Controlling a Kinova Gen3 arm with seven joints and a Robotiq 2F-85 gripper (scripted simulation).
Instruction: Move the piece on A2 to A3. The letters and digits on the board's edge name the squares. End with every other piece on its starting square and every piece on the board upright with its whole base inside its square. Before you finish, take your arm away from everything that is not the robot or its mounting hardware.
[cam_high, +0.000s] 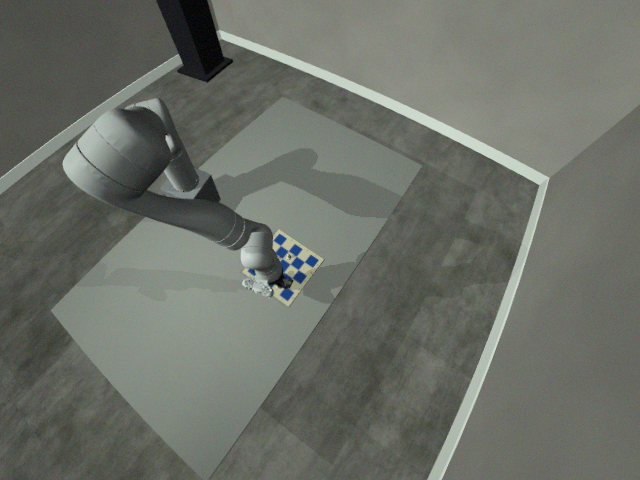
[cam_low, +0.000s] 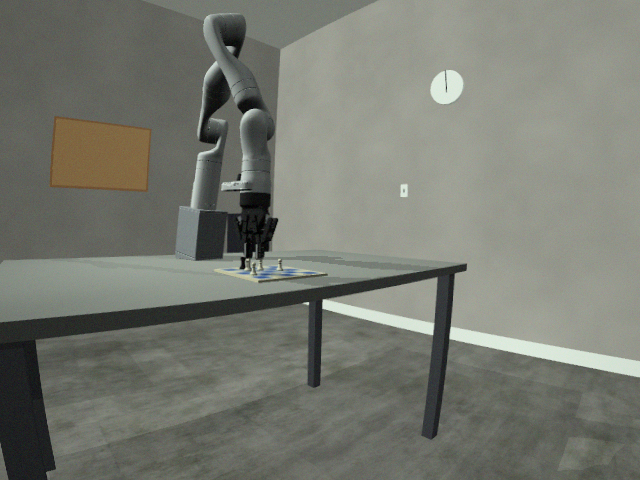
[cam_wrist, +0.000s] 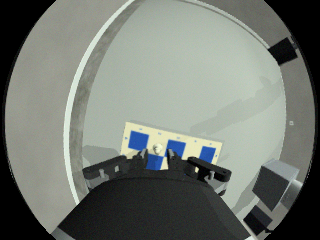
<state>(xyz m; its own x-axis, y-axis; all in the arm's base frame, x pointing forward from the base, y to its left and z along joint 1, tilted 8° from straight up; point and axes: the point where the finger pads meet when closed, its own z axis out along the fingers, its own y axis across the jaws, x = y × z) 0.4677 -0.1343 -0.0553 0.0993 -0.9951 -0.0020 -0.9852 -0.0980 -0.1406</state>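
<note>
Now: hand 3 cm past the chessboard, 8 cm to the right of it and 6 cm above it. From my hand the other things lie so: dark piece (11 cm behind, 5 cm to the left, 4 cm below).
</note>
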